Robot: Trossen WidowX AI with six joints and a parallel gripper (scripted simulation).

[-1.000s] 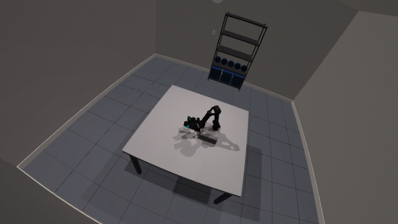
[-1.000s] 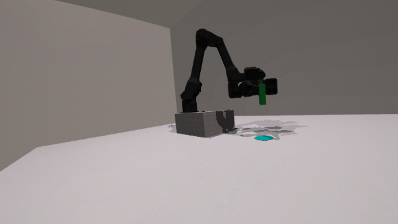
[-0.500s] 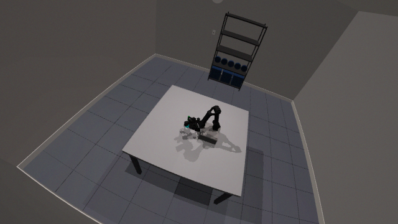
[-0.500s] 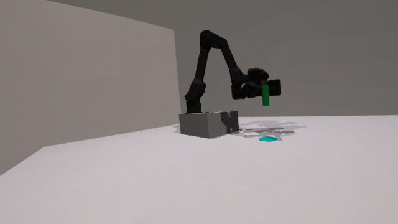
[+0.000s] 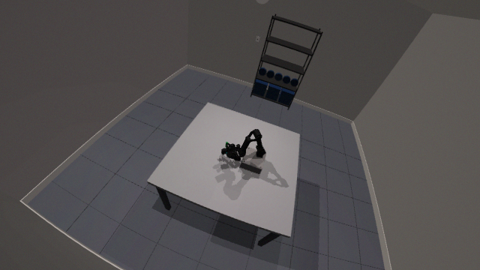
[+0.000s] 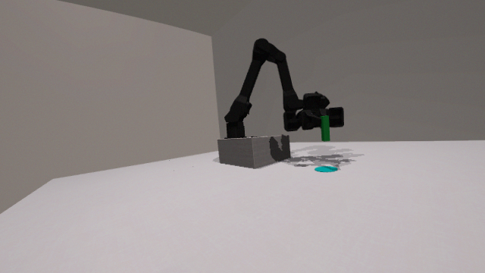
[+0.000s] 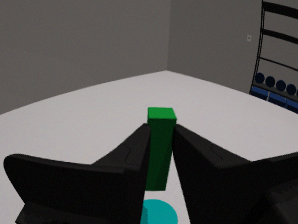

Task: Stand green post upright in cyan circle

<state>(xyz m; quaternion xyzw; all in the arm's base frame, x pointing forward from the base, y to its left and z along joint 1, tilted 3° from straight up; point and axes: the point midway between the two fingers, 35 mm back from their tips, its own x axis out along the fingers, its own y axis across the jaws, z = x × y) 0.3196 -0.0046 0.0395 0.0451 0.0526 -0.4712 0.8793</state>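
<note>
The cyan circle lies 130 mm below my gripper tip. From my gripper tip the other things lie so: green post (20 mm below).
</note>
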